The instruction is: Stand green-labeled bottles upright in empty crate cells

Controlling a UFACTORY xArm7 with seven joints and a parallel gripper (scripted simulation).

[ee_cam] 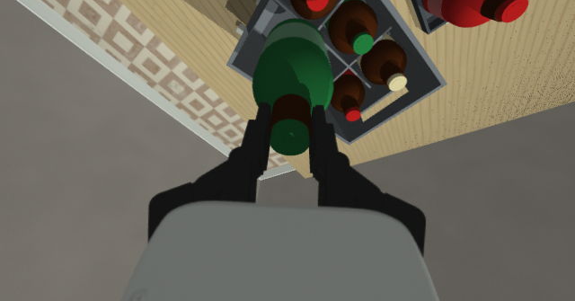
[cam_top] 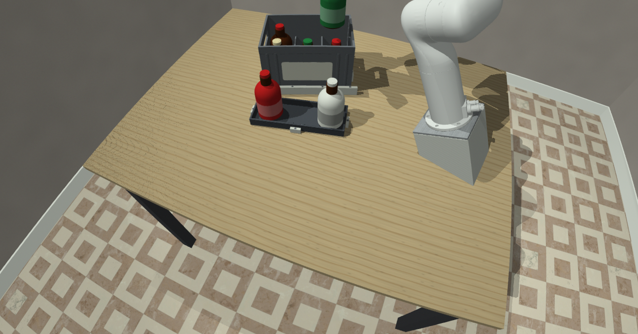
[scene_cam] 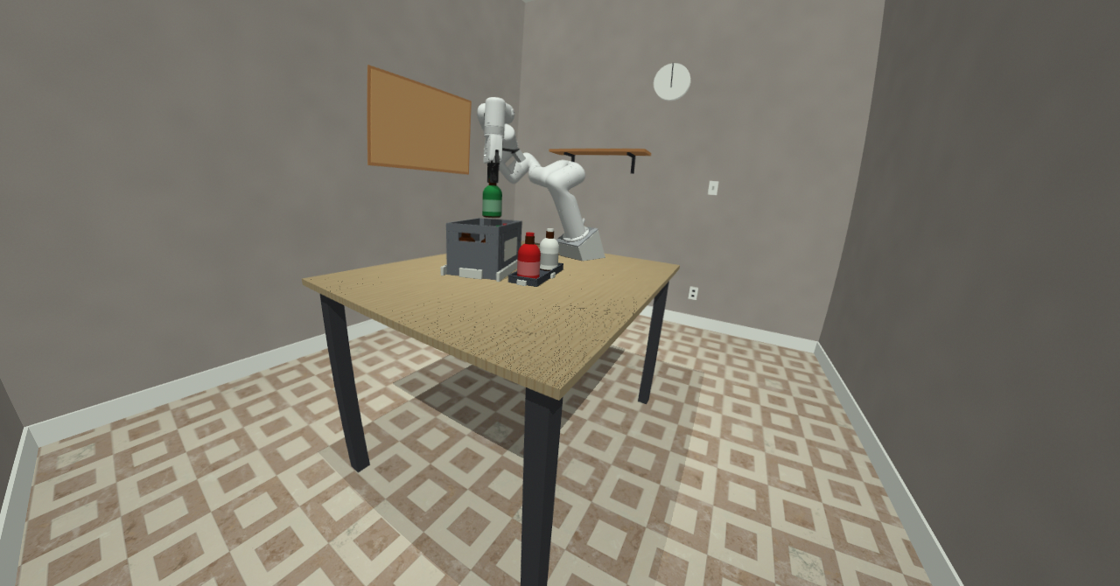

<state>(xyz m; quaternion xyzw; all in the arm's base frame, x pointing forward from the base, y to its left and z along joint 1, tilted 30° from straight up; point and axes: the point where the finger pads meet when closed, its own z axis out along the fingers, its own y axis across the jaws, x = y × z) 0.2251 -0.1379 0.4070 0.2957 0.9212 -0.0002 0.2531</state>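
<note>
The green-labeled bottle lies 7 cm below my hand. Also, from my hand: white bottle 25 cm below, 23 cm to the left, 6 cm behind; then dark grey crate 25 cm below, 7 cm ahead, 3 cm to the left; then red bottle 25 cm below, 24 cm to the left, 12 cm ahead.
</note>
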